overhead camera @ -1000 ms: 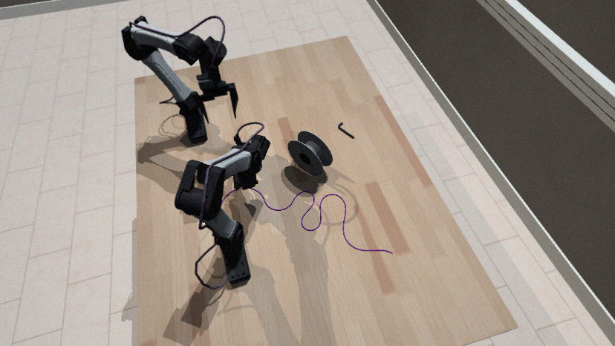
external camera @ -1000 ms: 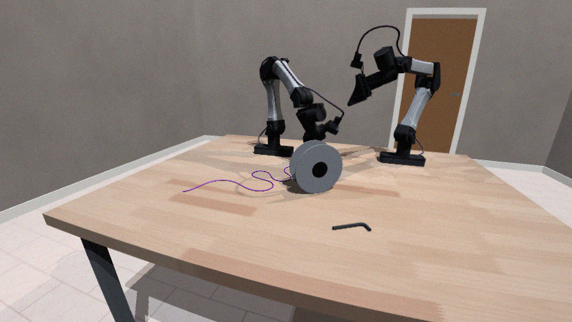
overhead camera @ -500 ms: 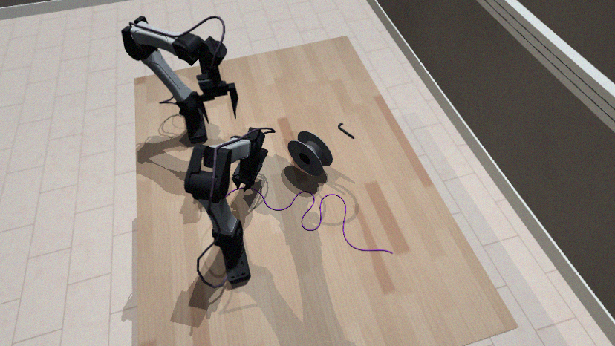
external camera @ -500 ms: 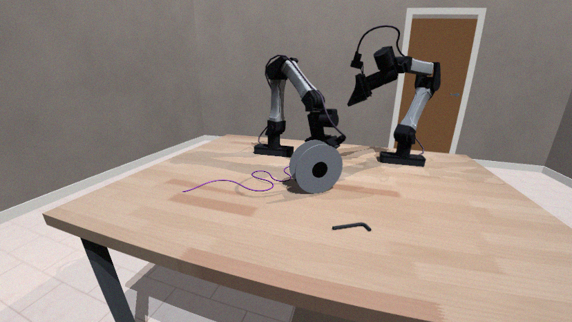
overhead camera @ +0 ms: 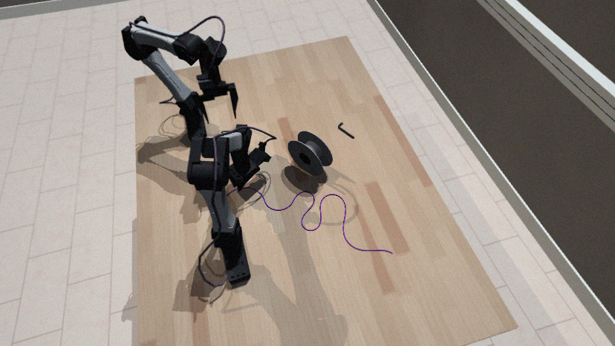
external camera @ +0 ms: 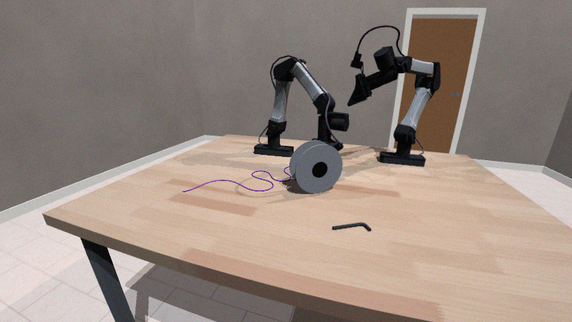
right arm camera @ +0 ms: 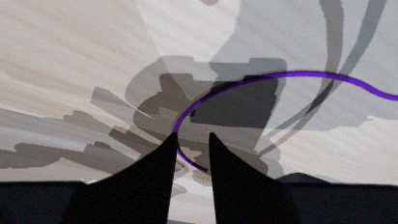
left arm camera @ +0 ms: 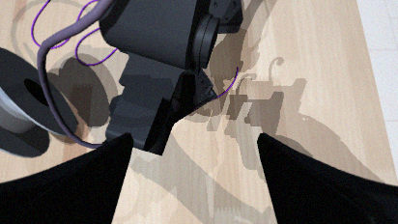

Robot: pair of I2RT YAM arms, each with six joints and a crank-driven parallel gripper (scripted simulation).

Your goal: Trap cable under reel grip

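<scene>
The grey reel is 300 mm ahead of my right hand and 60 mm above it. From my right hand the other things lie so: black hex key (500 mm ahead, 120 mm to the left, 20 mm below).
Right now my left hand is 270 mm short of the grey reel, 190 mm above it and 110 mm to the left of it. Round my left hand: black hex key (470 mm ahead, 280 mm below, 10 mm to the left).
</scene>
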